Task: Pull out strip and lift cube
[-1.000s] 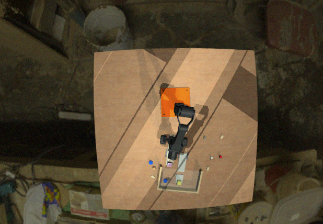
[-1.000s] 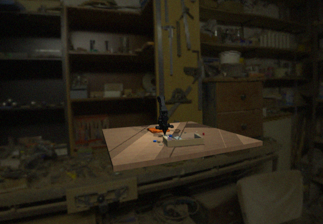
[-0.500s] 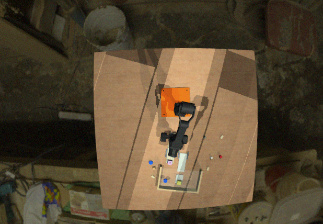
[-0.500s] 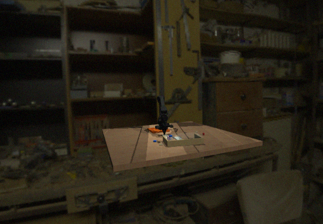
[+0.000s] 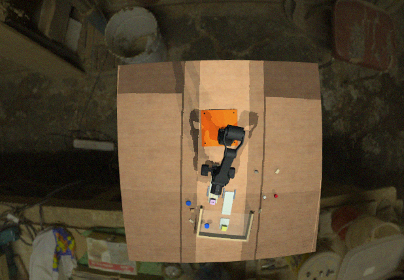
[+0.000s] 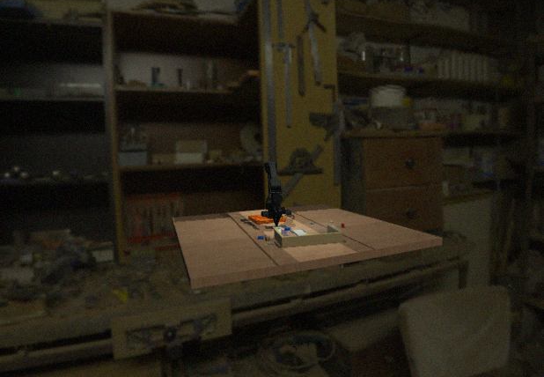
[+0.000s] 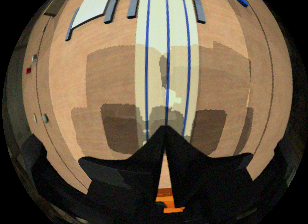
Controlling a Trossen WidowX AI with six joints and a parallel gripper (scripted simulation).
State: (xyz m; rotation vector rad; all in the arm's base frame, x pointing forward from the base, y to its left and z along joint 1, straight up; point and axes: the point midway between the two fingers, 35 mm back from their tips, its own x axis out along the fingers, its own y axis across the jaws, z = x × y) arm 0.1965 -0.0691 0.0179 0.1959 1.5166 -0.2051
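Right now the pink labelled cube is 19 cm ahead of my gripper tip, 5 cm to the right of it and 2 cm above it. The rest, counted from my gripper tip: red ball: 34 cm to the left, 23 cm ahead, 1 cm above; then grey strip: 22 cm ahead, 4 cm to the left.
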